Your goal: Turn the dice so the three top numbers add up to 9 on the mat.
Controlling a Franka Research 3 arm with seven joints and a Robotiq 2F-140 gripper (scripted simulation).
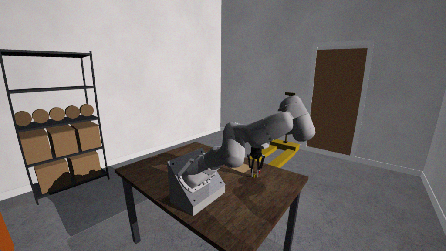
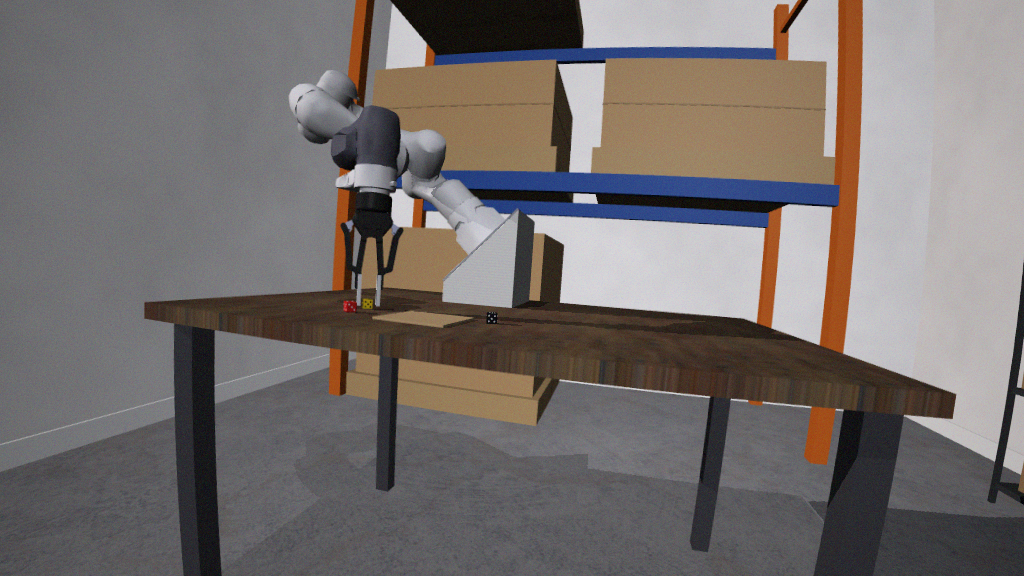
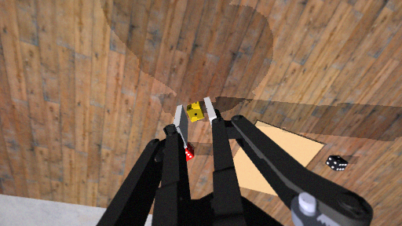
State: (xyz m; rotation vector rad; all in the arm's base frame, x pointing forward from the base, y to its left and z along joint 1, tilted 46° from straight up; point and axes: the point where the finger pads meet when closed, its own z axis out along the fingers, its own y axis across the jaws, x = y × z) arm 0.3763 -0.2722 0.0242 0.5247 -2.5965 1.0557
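The yellow die lies 30 mm below my hand. Round my hand: red die 80 mm ahead, 30 mm below; then black die 70 mm ahead, 280 mm to the left, 30 mm below; then tan mat 90 mm ahead, 150 mm to the left, 40 mm below.
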